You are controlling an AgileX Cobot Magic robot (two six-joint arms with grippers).
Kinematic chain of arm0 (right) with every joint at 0, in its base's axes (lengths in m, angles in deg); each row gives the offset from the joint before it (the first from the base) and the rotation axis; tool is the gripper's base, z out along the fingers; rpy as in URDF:
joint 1: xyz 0 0 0.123 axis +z
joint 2: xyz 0 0 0 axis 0.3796 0.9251 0
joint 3: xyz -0.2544 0.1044 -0.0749 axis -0.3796 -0.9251 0
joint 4: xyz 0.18 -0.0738 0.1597 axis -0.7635 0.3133 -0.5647
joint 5: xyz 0 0 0 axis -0.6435 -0.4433 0.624
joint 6: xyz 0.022 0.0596 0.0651 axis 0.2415 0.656 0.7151
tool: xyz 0 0 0 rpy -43.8 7.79 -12.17
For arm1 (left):
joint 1: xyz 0 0 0.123 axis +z
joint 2: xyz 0 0 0 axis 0.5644 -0.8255 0
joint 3: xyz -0.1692 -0.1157 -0.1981 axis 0.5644 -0.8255 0
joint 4: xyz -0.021 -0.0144 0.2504 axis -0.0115 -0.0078 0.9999
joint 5: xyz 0 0 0 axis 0.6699 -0.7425 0.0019
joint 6: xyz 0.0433 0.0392 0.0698 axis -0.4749 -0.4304 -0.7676
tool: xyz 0 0 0 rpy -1.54 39.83 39.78
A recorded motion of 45 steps. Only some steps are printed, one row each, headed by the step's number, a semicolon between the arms.
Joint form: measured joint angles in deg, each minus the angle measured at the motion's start. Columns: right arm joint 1, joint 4, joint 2, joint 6, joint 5, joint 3; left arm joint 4, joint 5, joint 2, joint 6, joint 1, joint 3.
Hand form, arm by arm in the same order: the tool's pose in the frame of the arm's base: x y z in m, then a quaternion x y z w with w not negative. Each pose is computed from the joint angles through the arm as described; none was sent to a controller.
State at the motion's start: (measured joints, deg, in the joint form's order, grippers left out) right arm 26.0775 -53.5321 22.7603 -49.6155 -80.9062 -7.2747; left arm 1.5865 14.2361 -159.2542 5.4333 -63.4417 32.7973
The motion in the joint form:
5: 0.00 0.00 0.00 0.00 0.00 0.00; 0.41 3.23 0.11 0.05 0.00 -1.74
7: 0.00 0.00 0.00 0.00 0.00 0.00; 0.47 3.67 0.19 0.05 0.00 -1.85
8: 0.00 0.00 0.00 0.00 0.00 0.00; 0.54 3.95 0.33 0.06 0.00 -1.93
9: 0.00 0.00 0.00 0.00 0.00 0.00; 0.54 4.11 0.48 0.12 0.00 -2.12
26: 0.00 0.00 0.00 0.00 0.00 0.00; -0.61 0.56 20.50 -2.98 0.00 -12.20
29: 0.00 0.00 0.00 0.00 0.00 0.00; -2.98 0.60 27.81 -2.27 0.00 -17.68
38: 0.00 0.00 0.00 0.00 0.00 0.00; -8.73 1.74 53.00 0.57 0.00 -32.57
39: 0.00 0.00 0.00 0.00 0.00 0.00; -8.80 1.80 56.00 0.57 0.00 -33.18
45: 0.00 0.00 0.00 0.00 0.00 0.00; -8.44 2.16 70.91 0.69 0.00 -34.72
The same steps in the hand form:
5: 0.0554 0.0053 0.1869 -0.07945 0.75637 -0.01362 0.64916; 0.3340 -0.1789 0.1678 0.24859 0.93328 -0.02962 0.25752
7: 0.0554 0.0053 0.1869 -0.07945 0.75637 -0.01362 0.64916; 0.3341 -0.1791 0.1682 0.24902 0.93222 -0.03064 0.26080
8: 0.0554 0.0053 0.1869 -0.07945 0.75637 -0.01362 0.64916; 0.3341 -0.1791 0.1690 0.24936 0.93133 -0.03132 0.26357
9: 0.0554 0.0053 0.1869 -0.07945 0.75637 -0.01362 0.64916; 0.3335 -0.1788 0.1693 0.24891 0.93117 -0.03188 0.26447
26: 0.0554 0.0053 0.1869 -0.07945 0.75637 -0.01362 0.64916; 0.2746 -0.1460 0.2388 0.25727 0.91215 -0.03938 0.31663
29: 0.0554 0.0053 0.1869 -0.07945 0.75637 -0.01362 0.64916; 0.2466 -0.1322 0.2486 0.23573 0.91305 -0.05915 0.32751
38: 0.0554 0.0053 0.1869 -0.07945 0.75637 -0.01362 0.64916; 0.1615 -0.0895 0.2721 0.17125 0.88959 -0.13003 0.40298
39: 0.0554 0.0053 0.1869 -0.07945 0.75637 -0.01362 0.64916; 0.1537 -0.0852 0.2782 0.16908 0.88058 -0.13650 0.42114
45: 0.0554 0.0053 0.1869 -0.07945 0.75637 -0.01362 0.64916; 0.1137 -0.0627 0.3098 0.15848 0.82218 -0.16706 0.52057

